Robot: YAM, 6 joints.
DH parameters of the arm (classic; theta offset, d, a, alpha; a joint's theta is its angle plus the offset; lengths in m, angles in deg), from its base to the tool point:
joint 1: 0 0.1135 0.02 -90
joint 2: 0 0 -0.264 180
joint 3: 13.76 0 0.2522 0
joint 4: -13.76 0 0.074 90
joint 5: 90 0 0 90
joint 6: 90 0.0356 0 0
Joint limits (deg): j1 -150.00..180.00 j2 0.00..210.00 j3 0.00..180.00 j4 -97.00..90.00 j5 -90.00..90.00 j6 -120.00..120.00
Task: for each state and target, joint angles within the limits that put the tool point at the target. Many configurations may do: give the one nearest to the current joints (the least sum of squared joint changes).
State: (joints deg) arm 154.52 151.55 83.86 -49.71 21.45 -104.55
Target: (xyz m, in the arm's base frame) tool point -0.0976 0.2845 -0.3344
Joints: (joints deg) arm 111.46 203.40 116.32 -21.53 21.85 -104.55
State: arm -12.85 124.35 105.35 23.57 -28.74 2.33
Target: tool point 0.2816 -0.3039 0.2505
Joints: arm -49.59 102.62 69.43 12.73 -29.27 2.33
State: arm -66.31 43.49 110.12 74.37 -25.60 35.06
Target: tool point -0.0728 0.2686 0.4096
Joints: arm -70.95 0.68 63.40 90.00 -31.98 35.06
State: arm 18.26 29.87 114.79 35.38 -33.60 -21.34
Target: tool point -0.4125 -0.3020 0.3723
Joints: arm 38.34 8.04 127.46 39.20 -32.35 -21.34
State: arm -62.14 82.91 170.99 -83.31 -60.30 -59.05
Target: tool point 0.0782 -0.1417 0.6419
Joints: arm -71.61 97.51 171.06 -64.51 -55.96 -59.05
